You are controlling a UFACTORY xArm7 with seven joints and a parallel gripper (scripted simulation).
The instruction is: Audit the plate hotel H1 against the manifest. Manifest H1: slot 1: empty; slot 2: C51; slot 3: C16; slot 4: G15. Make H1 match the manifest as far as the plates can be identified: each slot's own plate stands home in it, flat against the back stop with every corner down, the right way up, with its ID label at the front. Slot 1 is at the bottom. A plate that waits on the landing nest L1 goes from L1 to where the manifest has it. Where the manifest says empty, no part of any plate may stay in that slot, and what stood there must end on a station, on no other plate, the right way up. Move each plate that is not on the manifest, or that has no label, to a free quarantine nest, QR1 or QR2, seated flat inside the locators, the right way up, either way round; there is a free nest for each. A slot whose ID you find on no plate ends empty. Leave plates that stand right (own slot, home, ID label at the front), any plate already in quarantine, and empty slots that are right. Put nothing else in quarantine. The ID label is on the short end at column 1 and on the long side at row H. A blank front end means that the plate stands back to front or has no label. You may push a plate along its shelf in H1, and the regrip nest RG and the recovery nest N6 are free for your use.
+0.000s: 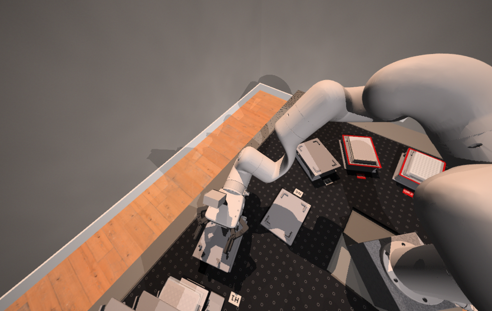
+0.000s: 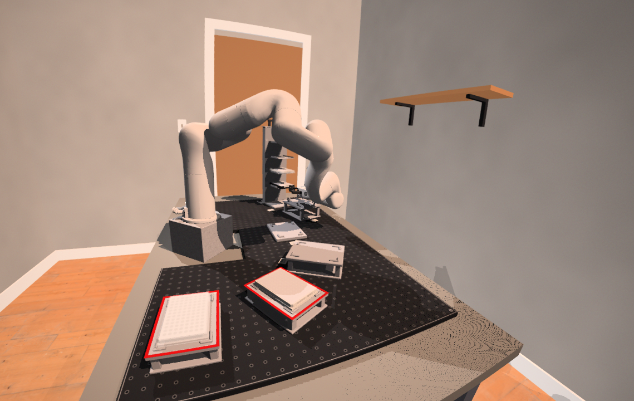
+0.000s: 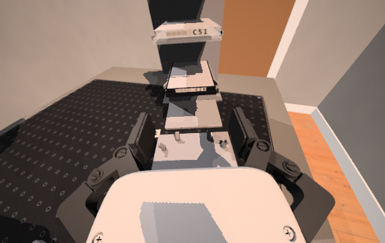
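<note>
My hand is 4 cm past the dark plate, 15 cm to the right of it and 2 cm above it. Also, from my hand: regrip nest RG: 1 cm ahead, 3 cm to the right, 8 cm below; then clear plate labelled C51: 4 cm behind, 15 cm to the left, 6 cm above; then RG label: 4 cm ahead, 13 cm to the right, 13 cm below.
</note>
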